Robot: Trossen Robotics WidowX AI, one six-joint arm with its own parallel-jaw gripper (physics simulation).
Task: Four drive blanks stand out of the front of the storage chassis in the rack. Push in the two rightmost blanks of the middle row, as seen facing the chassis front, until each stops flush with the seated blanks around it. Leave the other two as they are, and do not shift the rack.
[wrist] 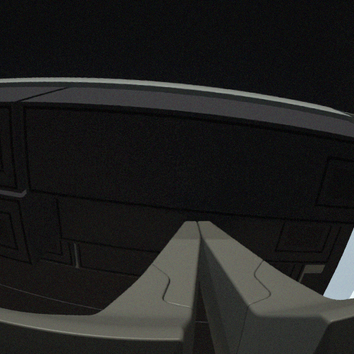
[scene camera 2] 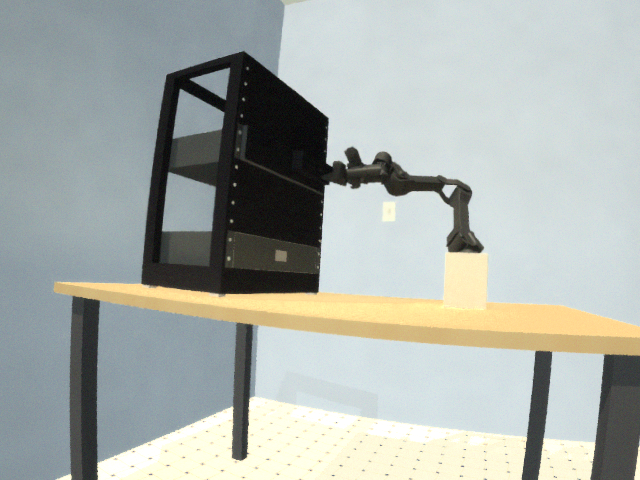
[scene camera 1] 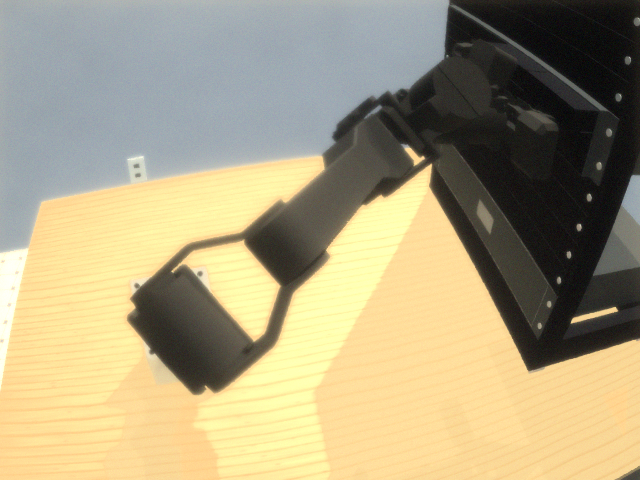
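Pixels of known places: gripper, fingertip midpoint: (scene camera 2: 322, 177) (scene camera 1: 553, 121); arm's base, link origin: (scene camera 2: 467, 271).
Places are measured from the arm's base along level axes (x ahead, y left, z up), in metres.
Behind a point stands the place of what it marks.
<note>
The storage chassis (scene camera 1: 599, 149) @(x 0.498, y -0.103, z 0.280 m) (scene camera 2: 193, 155) @(x 0.674, y 0.338, z 0.267 m) (wrist: 210, 105) sits in the black rack (scene camera 1: 550, 343) @(x 0.518, y -0.130, z -0.029 m) (scene camera 2: 223, 217) @(x 0.521, y 0.373, z 0.091 m). My gripper (scene camera 2: 326, 178) @(x 0.468, y -0.040, z 0.282 m) (wrist: 195, 232) is shut and empty at the chassis front, near its right end. In the wrist view, the tips overlap a dark middle-row blank (wrist: 125, 222), whose face looks set back behind the wide upper blank (wrist: 150, 155). Touch cannot be told. Another middle-row blank (wrist: 7, 232) shows at the left edge and looks nearer than the one at the tips. The fingers hide part of the faces. The scene views are too dark to separate the blanks.
A lower grey unit (scene camera 1: 496, 248) @(x 0.503, y 0.061, z -0.002 m) (scene camera 2: 258, 253) @(x 0.508, y 0.233, z 0.016 m) with a pale label is in the rack's bottom. The rack and the white arm pedestal (scene camera 2: 465, 281) @(x 0.001, y 0.044, z -0.028 m) stand on the wooden table (scene camera 1: 258, 413) @(x 0.096, y -0.102, z -0.097 m) (scene camera 2: 382, 315) @(x 0.115, y 0.406, z -0.097 m). The chassis's top lip runs above the fingers. Blue wall (wrist: 344, 275) shows past the right side.
</note>
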